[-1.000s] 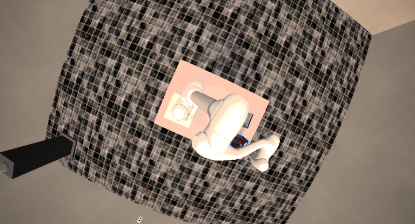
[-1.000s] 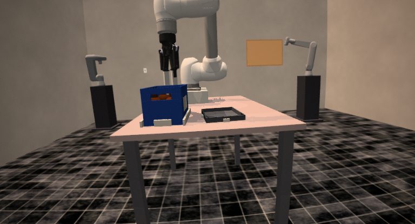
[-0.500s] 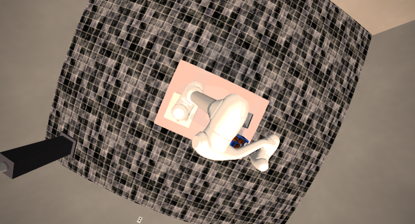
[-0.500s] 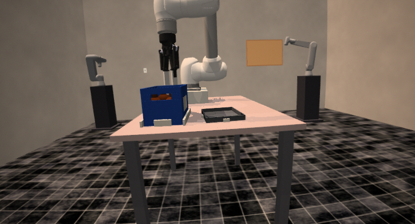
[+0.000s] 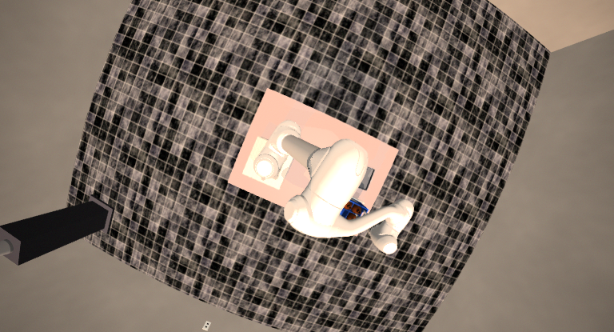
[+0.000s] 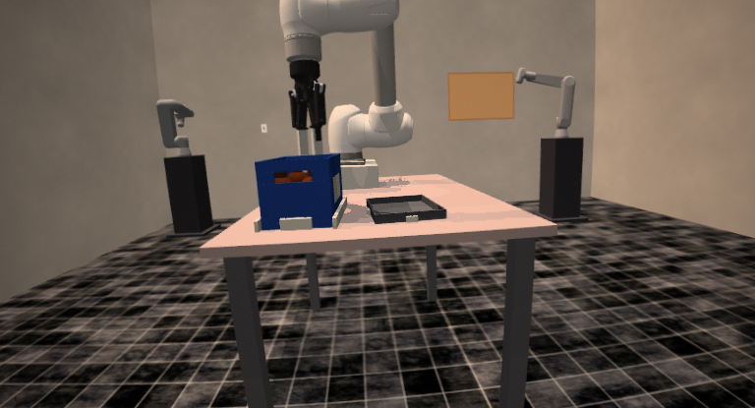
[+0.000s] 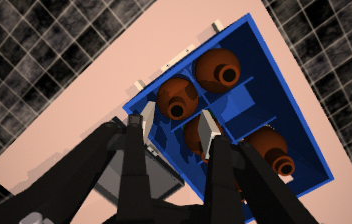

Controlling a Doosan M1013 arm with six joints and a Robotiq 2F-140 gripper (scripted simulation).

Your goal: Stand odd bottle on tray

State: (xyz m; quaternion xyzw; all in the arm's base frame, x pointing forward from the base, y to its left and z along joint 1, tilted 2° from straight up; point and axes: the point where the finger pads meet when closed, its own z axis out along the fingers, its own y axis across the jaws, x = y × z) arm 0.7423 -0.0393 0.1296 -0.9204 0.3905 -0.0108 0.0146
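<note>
Right now my hand is 90 mm past the blue crate, 40 mm to the left of it and 130 mm above it. The rest, counted from my hand: dark tray (90 mm behind, 240 mm to the left, 200 mm below); then bottle (180 mm behind, 130 mm below).
</note>
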